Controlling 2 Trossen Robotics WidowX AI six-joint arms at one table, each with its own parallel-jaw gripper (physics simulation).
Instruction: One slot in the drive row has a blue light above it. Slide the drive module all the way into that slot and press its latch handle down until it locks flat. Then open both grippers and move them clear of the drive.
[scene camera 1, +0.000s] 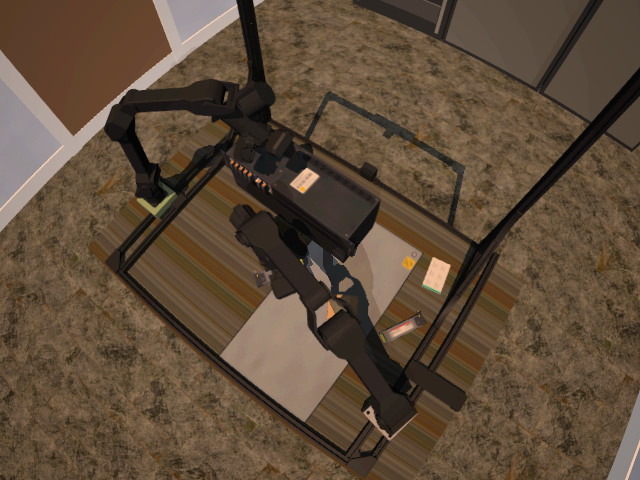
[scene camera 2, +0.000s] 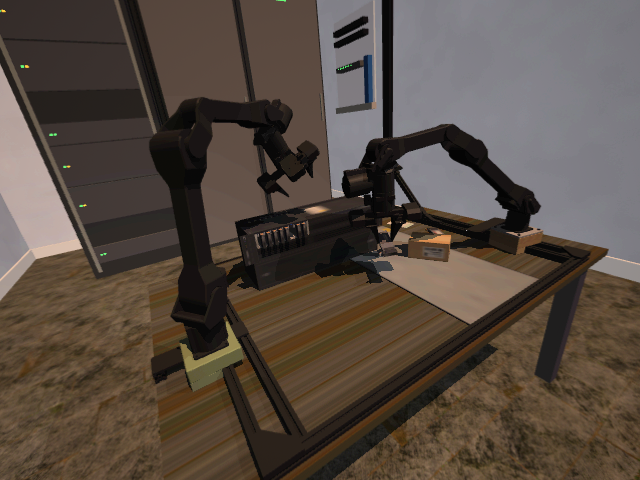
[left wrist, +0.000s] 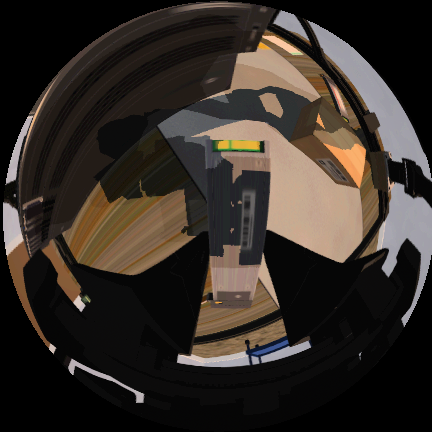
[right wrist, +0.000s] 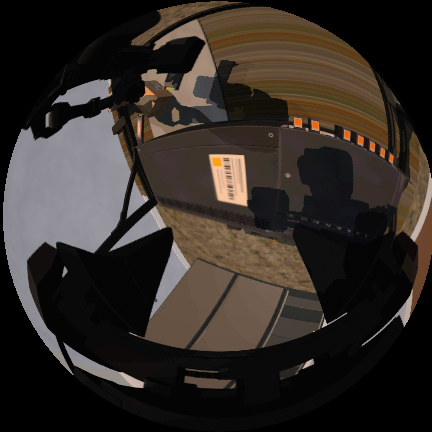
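Pixels of known places: left gripper, fingertip midpoint: (scene camera 2: 384, 242) (left wrist: 235, 236); right gripper, fingertip midpoint: (scene camera 1: 286, 155) (scene camera 2: 300, 186) (right wrist: 235, 232); left arm's base, origin of the base link: (scene camera 1: 390, 413) (scene camera 2: 516, 228) (left wrist: 390, 170) (right wrist: 110, 100); right arm's base, origin of the base link: (scene camera 1: 155, 196) (scene camera 2: 208, 343).
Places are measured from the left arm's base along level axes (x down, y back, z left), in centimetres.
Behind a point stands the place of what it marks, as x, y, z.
Observation:
My left gripper (left wrist: 235, 236) {-4.3, -45.9, -3.6} (scene camera 2: 389, 234) {-4.3, -45.9, -3.6} is shut on the drive module (left wrist: 236, 201) {-5.2, -45.2, -6.0}, a long grey and black module with a green end pointing away and its latch end near the wrist. It holds the module a little above the edge of the grey mat (scene camera 1: 285, 352) {5.9, -30.4, 9.4} (scene camera 2: 461, 281) {5.9, -30.4, 9.7}, beside the right end of the black server chassis (scene camera 1: 328, 205) {-11.4, -49.5, -22.9} (scene camera 2: 294, 252) {-2.3, -69.9, -14.5} (left wrist: 120, 80) {-5.8, -49.6, -18.1} (right wrist: 322, 173). The drive row (scene camera 1: 249, 173) {-11.0, -71.7, -13.6} (scene camera 2: 280, 236) {-8.9, -73.6, -12.6} (right wrist: 346, 135) {-10.8, -71.5, -13.6}, with orange tabs, is at the chassis' other end. I cannot make out a blue light. My right gripper (scene camera 2: 290, 173) (right wrist: 235, 232) {-19.9, -64.0, -21.6} is open and empty above the chassis.
A cardboard box (scene camera 2: 430, 247) {1.6, -29.3, -4.5} (left wrist: 334, 160) {0.8, -30.4, -5.6} stands on the mat behind the left gripper. A white card (scene camera 1: 436, 274) {6.0, -17.9, -38.3} and a slim spare module (scene camera 1: 403, 329) {5.2, -13.3, -19.0} lie near the table's right side. A black frame rail (scene camera 2: 385, 386) {4.3, -66.9, 31.4} edges the table.

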